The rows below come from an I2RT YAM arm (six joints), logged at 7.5 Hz.
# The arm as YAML. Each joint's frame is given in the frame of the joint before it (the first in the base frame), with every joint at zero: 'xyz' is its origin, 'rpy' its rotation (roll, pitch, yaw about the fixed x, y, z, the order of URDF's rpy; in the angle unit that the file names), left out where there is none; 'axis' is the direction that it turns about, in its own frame. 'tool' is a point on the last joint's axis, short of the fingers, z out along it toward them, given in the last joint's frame.
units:
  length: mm
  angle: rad
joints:
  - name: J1
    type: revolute
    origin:
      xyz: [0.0, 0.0, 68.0]
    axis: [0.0, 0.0, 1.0]
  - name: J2
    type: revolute
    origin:
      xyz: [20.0, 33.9, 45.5]
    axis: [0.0, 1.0, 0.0]
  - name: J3
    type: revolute
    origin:
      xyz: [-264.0, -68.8, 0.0]
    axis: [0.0, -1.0, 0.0]
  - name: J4
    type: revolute
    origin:
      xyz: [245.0, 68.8, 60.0]
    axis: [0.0, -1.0, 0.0]
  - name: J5
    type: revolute
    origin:
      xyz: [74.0, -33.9, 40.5]
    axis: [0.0, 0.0, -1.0]
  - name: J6
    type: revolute
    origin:
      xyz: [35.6, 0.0, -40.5]
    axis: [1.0, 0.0, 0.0]
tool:
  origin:
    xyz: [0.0, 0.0, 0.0]
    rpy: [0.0, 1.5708, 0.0]
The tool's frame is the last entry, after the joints.
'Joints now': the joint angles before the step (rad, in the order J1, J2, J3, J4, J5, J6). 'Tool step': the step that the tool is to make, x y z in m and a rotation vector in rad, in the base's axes. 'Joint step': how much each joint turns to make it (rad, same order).
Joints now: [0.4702, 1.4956, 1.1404, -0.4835, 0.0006, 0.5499]
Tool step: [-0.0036, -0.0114, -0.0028, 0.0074, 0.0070, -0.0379]
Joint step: [-0.0270, -0.0296, -0.0371, 0.0045, 0.0000, 0.0146]
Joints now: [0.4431, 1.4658, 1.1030, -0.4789, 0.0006, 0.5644]
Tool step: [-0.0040, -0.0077, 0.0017, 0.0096, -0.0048, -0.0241]
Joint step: [-0.0170, -0.0297, -0.0217, 0.0003, -0.0002, 0.0098]
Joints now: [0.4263, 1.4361, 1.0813, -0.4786, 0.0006, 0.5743]
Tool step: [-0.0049, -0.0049, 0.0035, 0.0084, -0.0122, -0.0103]
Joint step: [-0.0081, -0.0308, -0.0163, 0.0001, -0.0005, 0.0034]
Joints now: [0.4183, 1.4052, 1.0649, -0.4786, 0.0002, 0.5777]
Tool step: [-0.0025, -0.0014, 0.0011, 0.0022, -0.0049, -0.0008]
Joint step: [-0.0009, -0.0131, -0.0080, 0.0002, -0.0001, -0.0001]
